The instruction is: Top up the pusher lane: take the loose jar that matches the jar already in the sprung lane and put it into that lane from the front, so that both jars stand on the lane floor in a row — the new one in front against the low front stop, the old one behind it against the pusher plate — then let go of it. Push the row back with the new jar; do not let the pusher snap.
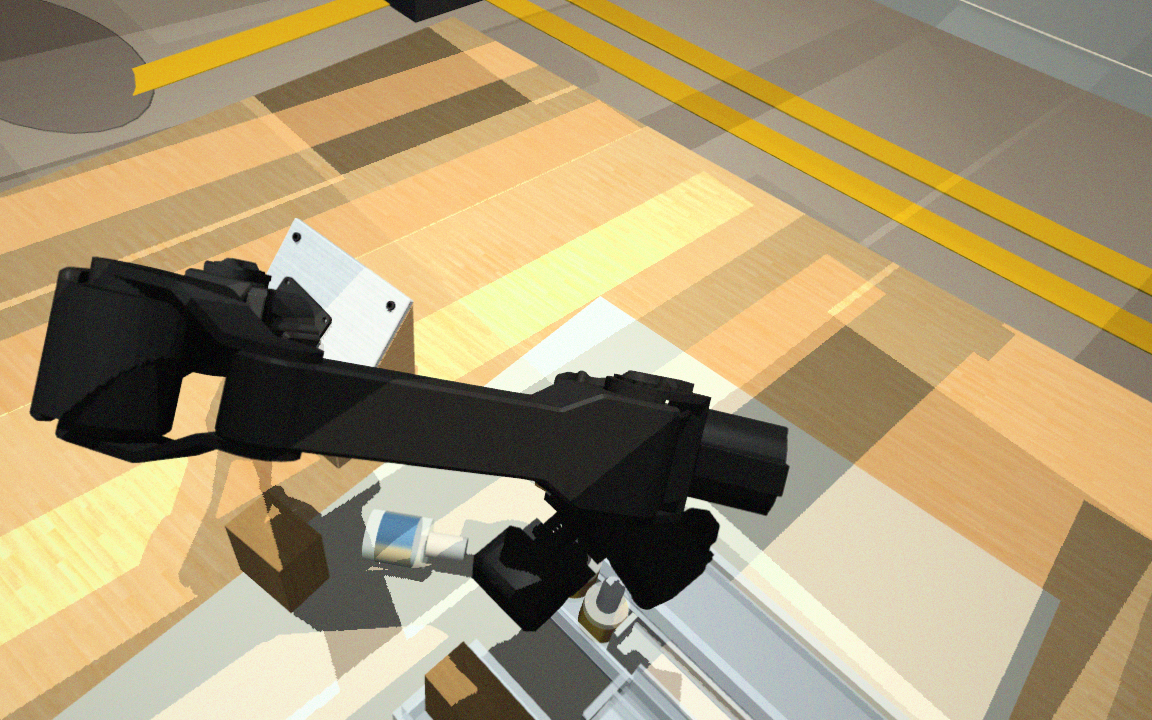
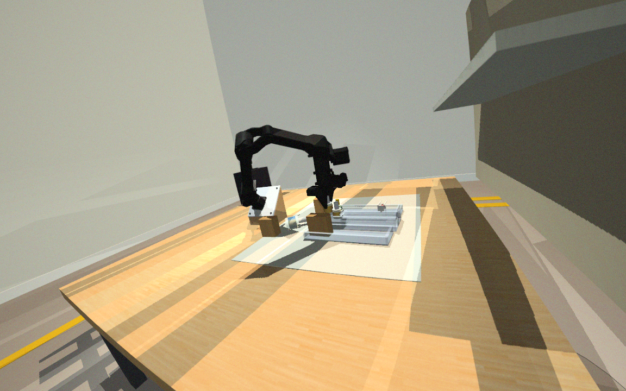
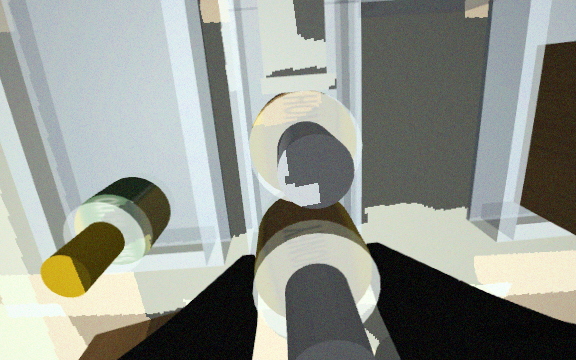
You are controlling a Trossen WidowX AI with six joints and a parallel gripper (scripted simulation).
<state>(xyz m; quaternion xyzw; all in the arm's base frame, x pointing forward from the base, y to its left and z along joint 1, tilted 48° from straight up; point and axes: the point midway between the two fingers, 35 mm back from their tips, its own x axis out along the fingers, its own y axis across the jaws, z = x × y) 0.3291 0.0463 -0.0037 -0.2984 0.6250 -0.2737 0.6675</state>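
The pale mat is 60 mm ahead of my gripper tip, 10 mm to the right of it and 60 mm below it.
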